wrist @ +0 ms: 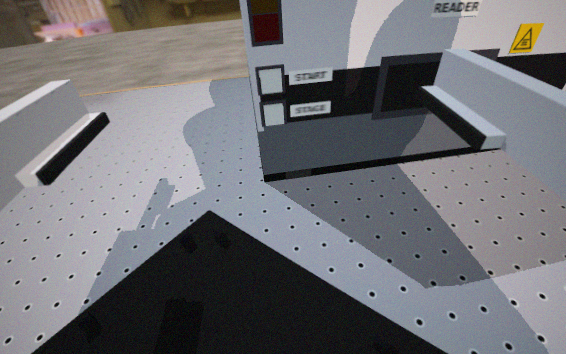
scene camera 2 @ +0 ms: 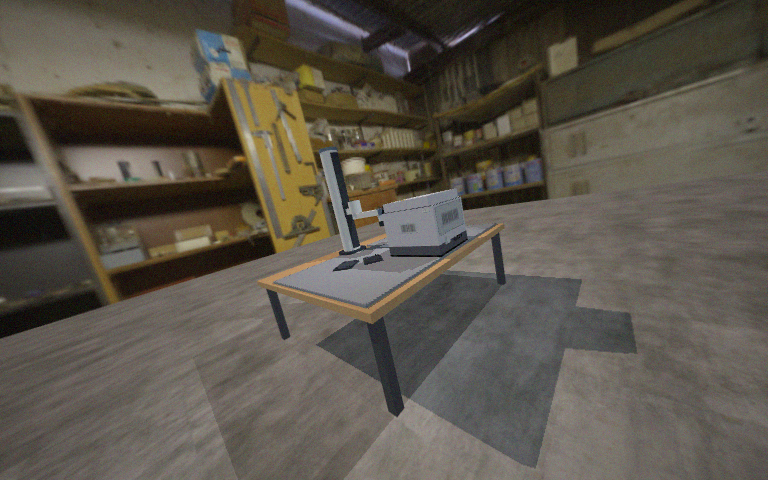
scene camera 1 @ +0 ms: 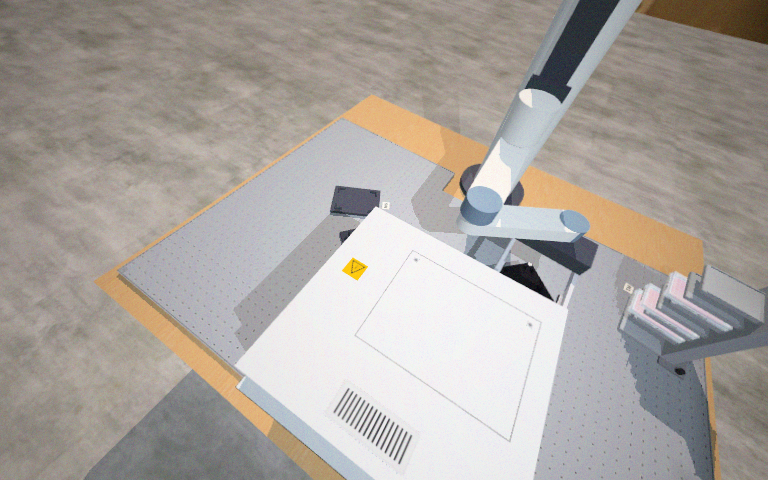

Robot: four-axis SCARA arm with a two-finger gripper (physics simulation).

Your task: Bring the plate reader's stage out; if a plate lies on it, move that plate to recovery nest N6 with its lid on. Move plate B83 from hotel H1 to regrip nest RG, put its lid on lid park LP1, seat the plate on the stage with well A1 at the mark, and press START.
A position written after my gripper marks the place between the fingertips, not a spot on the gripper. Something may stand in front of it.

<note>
My gripper (scene camera 1: 526, 290) carries nothing. I also see a stage opening (wrist: 402, 80) and a nest N6 (scene camera 1: 347, 200).
My gripper also shows in the wrist view (wrist: 259, 84).
</note>
